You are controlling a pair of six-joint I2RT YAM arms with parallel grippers.
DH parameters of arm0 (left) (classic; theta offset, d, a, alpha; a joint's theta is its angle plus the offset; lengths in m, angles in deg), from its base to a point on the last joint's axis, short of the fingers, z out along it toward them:
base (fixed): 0 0 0 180
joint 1: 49.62 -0.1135 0.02 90
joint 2: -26.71 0 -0.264 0
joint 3: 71.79 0 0.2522 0
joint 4: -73.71 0 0.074 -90
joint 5: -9.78 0 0 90
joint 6: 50.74 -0.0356 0 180
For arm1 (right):
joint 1: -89.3 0.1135 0.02 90
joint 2: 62.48 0 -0.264 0
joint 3: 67.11 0 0.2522 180
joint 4: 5.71 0 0.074 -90
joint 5: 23.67 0 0 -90
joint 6: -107.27 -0.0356 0 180
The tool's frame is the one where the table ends.
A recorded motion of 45 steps. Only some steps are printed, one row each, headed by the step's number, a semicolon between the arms.
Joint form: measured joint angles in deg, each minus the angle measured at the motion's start. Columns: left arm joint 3, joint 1, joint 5, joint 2, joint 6, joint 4; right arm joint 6, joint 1, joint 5, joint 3, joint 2, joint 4.
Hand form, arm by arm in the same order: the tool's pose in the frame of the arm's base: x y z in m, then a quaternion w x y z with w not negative. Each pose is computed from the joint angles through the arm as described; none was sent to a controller.
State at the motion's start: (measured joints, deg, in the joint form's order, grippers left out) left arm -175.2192 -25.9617 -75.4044 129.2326 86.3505 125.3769; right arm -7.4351 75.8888 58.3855 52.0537 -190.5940 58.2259
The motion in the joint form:
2: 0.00 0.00 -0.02 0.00 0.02 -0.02; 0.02 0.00 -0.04 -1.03 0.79 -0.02
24: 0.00 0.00 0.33 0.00 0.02 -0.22; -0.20 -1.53 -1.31 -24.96 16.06 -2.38
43: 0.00 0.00 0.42 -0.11 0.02 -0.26; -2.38 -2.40 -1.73 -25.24 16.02 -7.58
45: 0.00 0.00 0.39 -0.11 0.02 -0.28; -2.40 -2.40 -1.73 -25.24 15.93 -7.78
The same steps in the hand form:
2: 0.3640 -0.1627 0.2904 0.25083 -0.17749 0.92427 -0.22649; 0.4494 -0.1021 0.1786 0.13906 0.31237 0.93606 0.08293
24: 0.3642 -0.1630 0.2907 0.25048 -0.17627 0.92380 -0.22973; 0.3679 -0.0922 0.1736 0.08469 0.33120 0.93562 0.08802
43: 0.3639 -0.1630 0.2915 0.25106 -0.17586 0.92340 -0.23103; 0.3750 -0.1000 0.1743 0.12529 0.35047 0.92314 0.09633
45: 0.3639 -0.1630 0.2915 0.25134 -0.17593 0.92334 -0.23092; 0.3754 -0.1001 0.1739 0.12622 0.35051 0.92299 0.09643

